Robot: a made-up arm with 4 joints.
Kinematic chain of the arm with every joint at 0, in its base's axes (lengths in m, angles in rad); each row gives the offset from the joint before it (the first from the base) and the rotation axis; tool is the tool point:
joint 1: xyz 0 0 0.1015 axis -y
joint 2: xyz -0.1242 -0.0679 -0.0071 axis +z
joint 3: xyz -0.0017 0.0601 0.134 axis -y
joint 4: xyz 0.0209 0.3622 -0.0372 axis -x
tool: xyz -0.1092 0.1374 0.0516
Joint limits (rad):
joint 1: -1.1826..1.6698
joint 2: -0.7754..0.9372
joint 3: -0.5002..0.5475
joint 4: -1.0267..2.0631
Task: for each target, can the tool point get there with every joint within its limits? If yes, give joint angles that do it. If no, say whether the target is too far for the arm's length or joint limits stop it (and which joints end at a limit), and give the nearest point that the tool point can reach.
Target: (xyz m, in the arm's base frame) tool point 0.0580 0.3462 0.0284
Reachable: yes | joints -0.0417 -0.5110 0.2577 1.7279
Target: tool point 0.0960 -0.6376 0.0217
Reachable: no: joint limits stop it (at a limit: joint 1, joint 2, joint 3, joint 4) | nearest point 0.0452 0.0362 -0.4443 | short by 0.821 m
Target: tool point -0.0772 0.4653 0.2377
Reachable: yes | joints 1.0960 -0.5332 -0.1224 0.1505
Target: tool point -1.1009 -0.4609 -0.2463
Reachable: no: too far | nearest point -0.5732 0.0796 -0.0796 | short by 0.774 m
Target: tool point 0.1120 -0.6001 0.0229
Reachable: no: joint limits stop it (at a limit: joint 1, joint 2, joint 3, joint 4) | nearest point 0.0452 0.0362 -0.4443 | short by 0.792 m
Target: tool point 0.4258 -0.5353 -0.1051
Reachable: no: joint limits stop it (at a limit: joint 1, joint 2, joint 4) | nearest point 0.0801 0.0637 -0.4205 | short by 0.760 m
